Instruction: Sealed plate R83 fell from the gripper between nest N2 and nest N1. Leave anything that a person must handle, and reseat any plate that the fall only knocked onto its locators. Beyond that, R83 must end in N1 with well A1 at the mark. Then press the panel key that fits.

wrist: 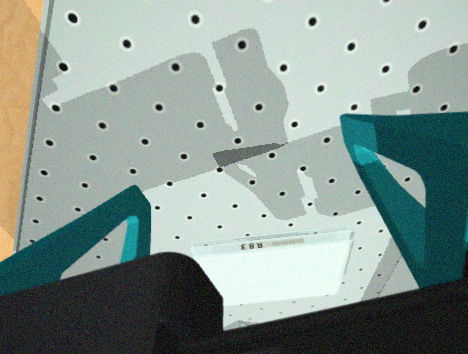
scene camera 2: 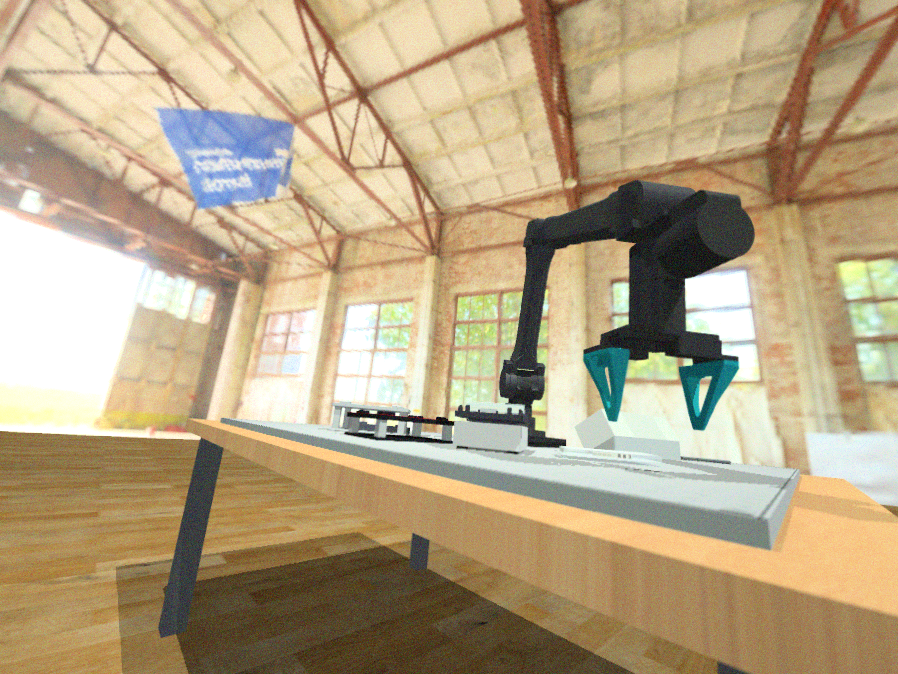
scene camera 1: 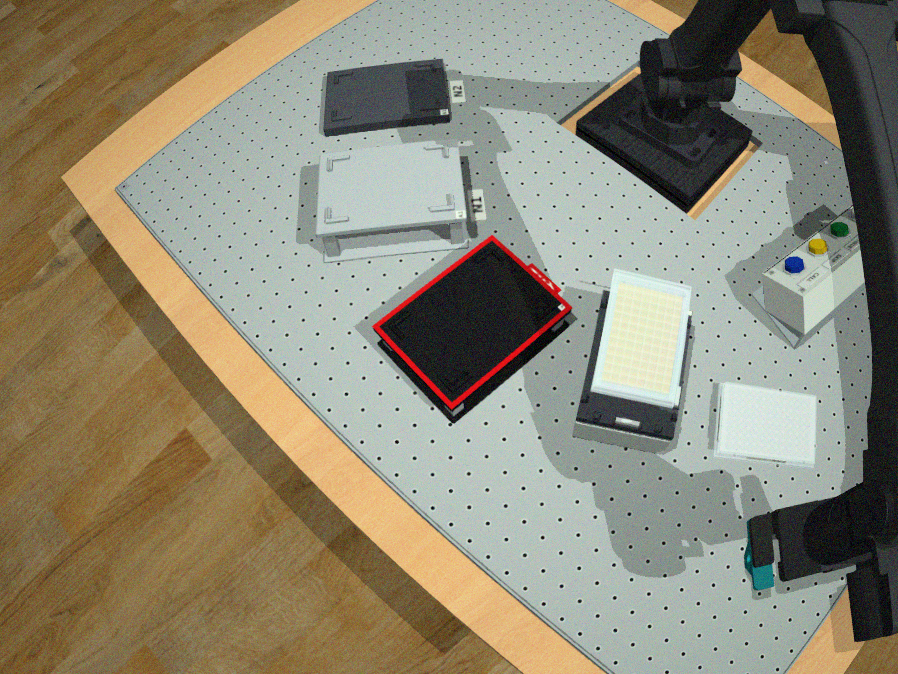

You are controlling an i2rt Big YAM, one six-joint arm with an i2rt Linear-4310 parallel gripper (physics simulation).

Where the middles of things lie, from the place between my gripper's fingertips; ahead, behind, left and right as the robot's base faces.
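Labels:
There is the white sealed plate (scene camera 1: 754,424), and my gripper is now 120 mm past it, 90 mm to the left of it and 40 mm above it. The black plate with red outline (scene camera 1: 478,318) is 410 mm to the right of my gripper, 10 mm below it and 10 mm behind it.

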